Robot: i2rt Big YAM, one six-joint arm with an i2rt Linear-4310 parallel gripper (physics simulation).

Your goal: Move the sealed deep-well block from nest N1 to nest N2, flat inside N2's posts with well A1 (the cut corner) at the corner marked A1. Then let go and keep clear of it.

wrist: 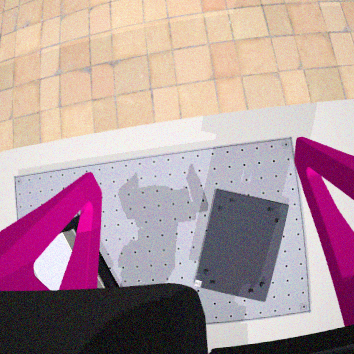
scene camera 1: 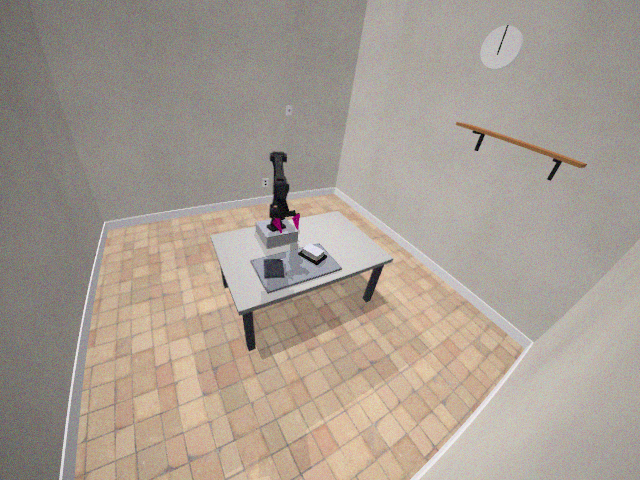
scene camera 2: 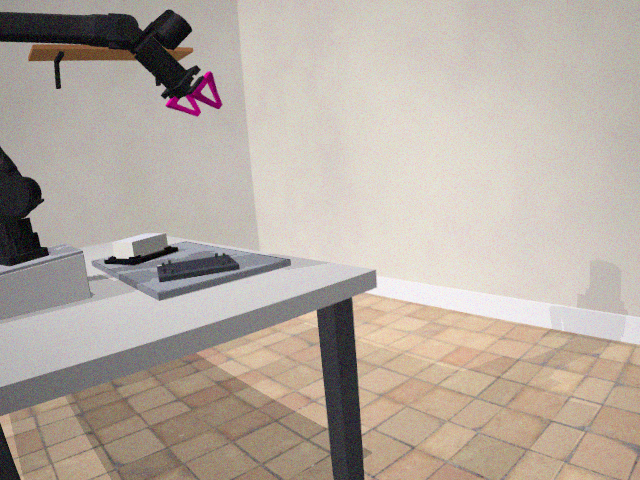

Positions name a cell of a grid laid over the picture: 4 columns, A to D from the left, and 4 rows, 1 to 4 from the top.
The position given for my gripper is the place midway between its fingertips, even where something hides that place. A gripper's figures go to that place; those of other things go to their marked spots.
Scene:
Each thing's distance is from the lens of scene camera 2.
my gripper (scene camera 2: B1): 104 cm
white block (scene camera 2: A3): 118 cm
black nest (scene camera 2: B3): 91 cm
The marked spots on the black nest and the white block are 28 cm apart.

